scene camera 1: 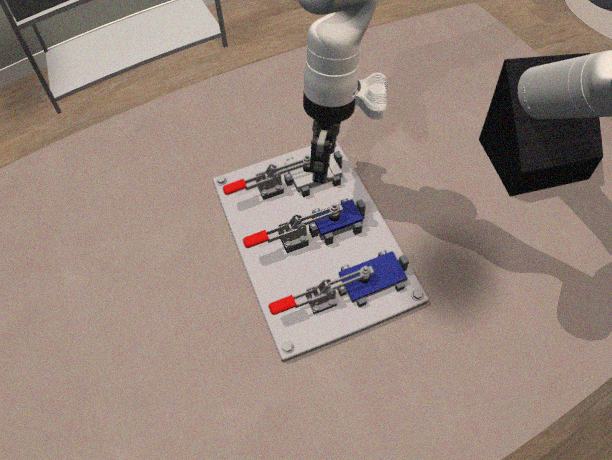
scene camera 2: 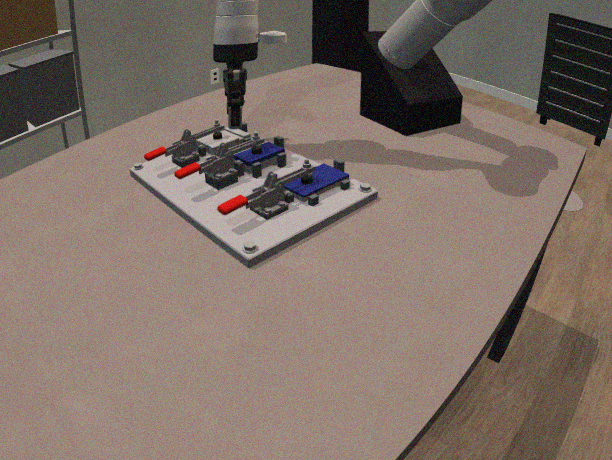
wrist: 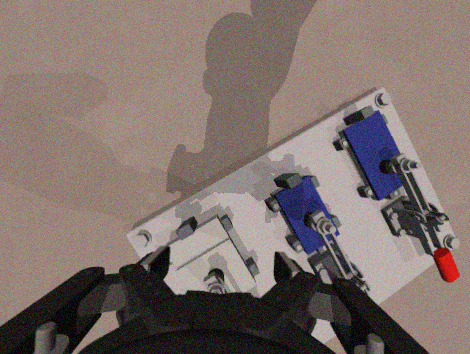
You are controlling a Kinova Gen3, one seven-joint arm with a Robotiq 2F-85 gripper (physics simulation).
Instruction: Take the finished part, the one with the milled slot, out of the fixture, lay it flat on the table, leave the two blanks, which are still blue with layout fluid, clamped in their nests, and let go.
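Places are measured from the arm's base along level axes (x ahead, y right, z down), in metres.
Where they show: gripper, between the fingertips: (scene camera 1: 324, 160) (scene camera 2: 233, 121) (wrist: 222, 260); arm's base, origin of its link: (scene camera 1: 539, 92) (scene camera 2: 396, 52).
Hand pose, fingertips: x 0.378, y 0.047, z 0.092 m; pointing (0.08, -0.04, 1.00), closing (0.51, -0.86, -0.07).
Each offset is from my fingertips to the centre of the thing. "spot": to the spot under its first point. Level surfaces: height alone.
The finished part {dx +0.014, dy +0.018, dz +0.038 m} (scene camera 1: 301, 181) (wrist: 197, 245), pale with a slot line across it, sits in the far nest of the white fixture plate (scene camera 1: 330, 330) (scene camera 2: 295, 225) (wrist: 325, 155). Its toggle clamp reaches over it, the spindle on its top. My gripper (scene camera 1: 320, 177) (scene camera 2: 235, 125) (wrist: 222, 260) is open and empty, pointing down at this nest, one finger towards each side of the part in the wrist view. The exact fingertip height is unclear. The middle blue blank {dx +0.013, dy -0.092, dz +0.035 m} (scene camera 1: 352, 217) (scene camera 2: 270, 151) (wrist: 300, 200) and the near blue blank {dx -0.002, dy -0.201, dz +0.040 m} (scene camera 1: 385, 275) (scene camera 2: 327, 175) (wrist: 367, 145) are clamped in their nests.
Red clamp handles {spot: dx +0.151, dy +0.007, dz +0.009 m} (scene camera 1: 234, 187) {dx +0.143, dy -0.098, dz +0.010 m} (scene camera 1: 255, 238) {dx +0.138, dy -0.208, dz +0.020 m} (scene camera 1: 282, 305) lie low along the plate's left side. Small dark posts surround each nest. Bolt heads stand at the plate's corners. The black robot base (scene camera 1: 550, 150) (scene camera 2: 410, 100) stands on the table {dz +0.066 m} (scene camera 1: 125, 300) (scene camera 2: 200, 350) at the right rear.
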